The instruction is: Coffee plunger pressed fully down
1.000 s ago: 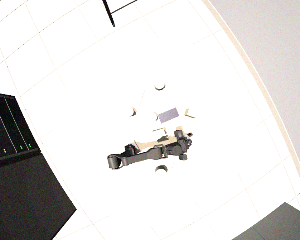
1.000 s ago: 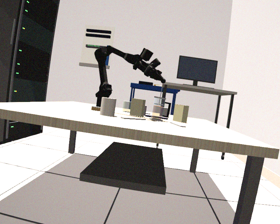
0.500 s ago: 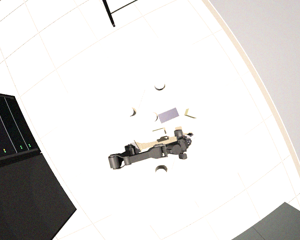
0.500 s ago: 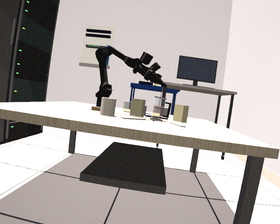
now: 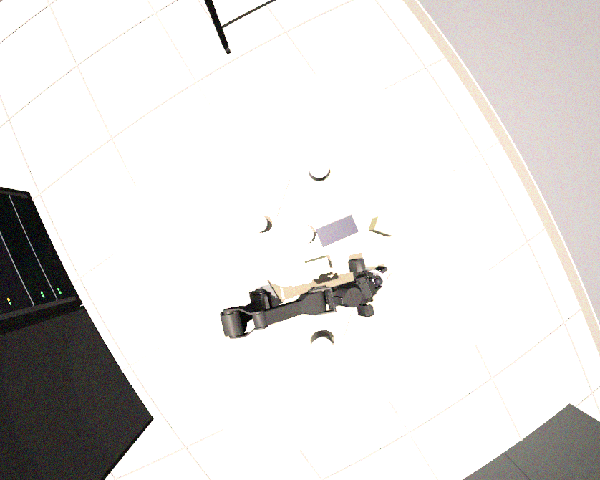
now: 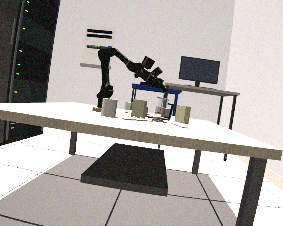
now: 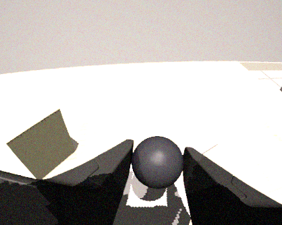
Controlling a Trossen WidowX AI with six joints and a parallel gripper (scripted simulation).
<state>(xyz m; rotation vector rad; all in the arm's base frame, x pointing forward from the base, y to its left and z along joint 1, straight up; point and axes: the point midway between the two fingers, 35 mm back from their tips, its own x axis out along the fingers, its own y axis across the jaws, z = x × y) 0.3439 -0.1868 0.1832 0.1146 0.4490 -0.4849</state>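
My gripper tip is now 10 mm to the right of the coffee press and 100 mm above it. Also, from my gripper tip: white cup: 310 mm behind, 80 mm to the right, 140 mm below.
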